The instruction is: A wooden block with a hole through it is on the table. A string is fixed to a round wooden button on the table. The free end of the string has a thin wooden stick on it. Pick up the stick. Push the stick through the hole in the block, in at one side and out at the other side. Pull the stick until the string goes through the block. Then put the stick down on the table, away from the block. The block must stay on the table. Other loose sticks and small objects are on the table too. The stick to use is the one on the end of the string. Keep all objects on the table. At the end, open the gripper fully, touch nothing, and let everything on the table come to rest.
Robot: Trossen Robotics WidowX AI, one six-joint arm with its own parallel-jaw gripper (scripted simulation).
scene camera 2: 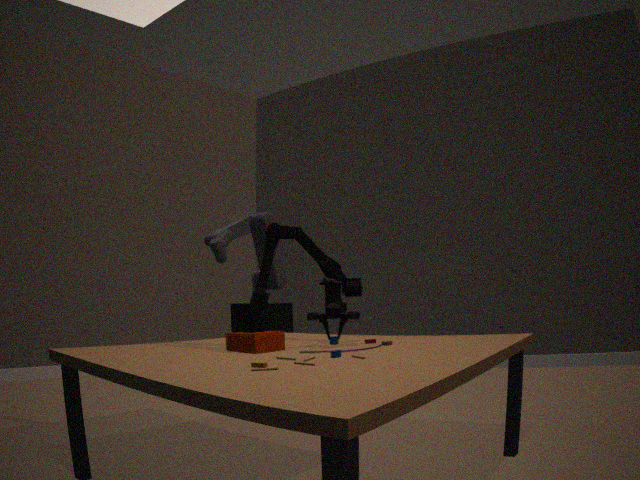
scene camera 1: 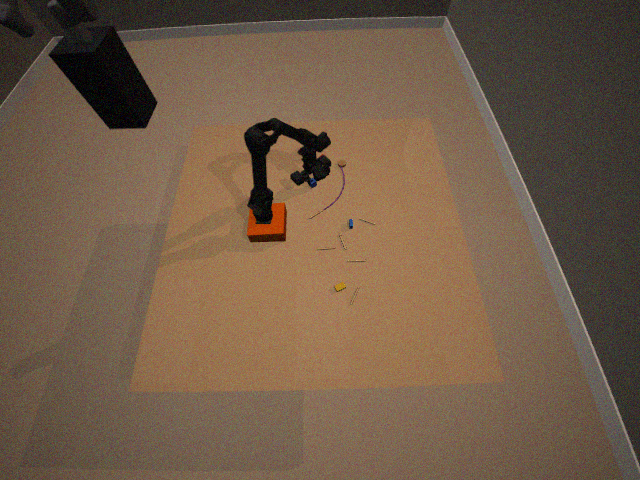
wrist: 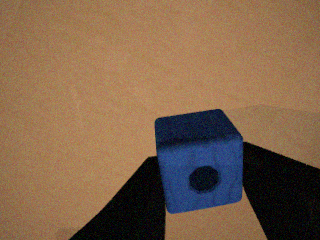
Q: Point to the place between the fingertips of the gripper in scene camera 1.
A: At 312, 182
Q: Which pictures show the gripper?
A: Scene camera 2, scene camera 1 and the wrist view: all of them.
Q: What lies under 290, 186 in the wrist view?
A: The gripper.
